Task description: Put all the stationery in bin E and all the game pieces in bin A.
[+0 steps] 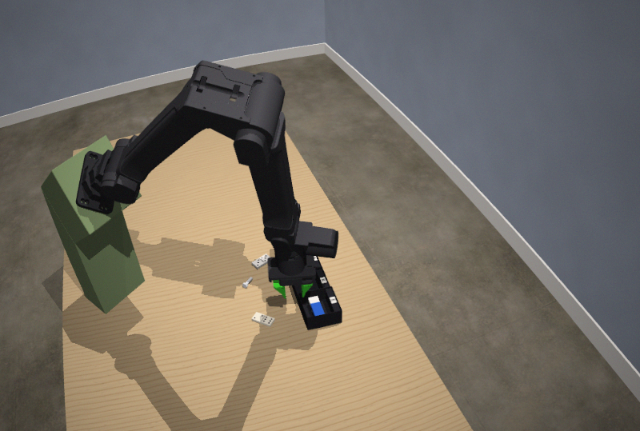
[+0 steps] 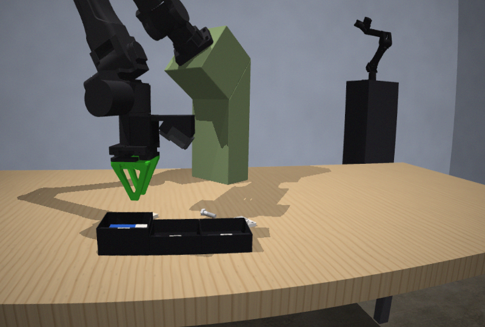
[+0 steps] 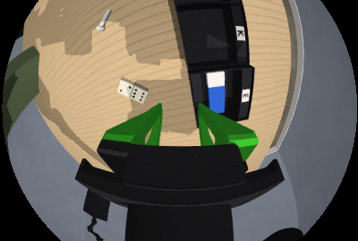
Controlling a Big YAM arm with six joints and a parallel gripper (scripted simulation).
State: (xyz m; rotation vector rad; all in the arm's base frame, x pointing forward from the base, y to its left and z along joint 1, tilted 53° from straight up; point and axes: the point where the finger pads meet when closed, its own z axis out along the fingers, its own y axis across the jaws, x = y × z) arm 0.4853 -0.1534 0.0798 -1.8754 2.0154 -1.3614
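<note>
Right now my hand is 8 cm past the white domino, 2 cm to the right of it and 7 cm above it. Also, from my hand: grey bolt: 7 cm behind, 14 cm to the left, 7 cm below; then joined black bins: 7 cm ahead, 6 cm to the left, 6 cm below; then blue-and-white eraser: 5 cm ahead, 1 cm to the right, 5 cm below.
</note>
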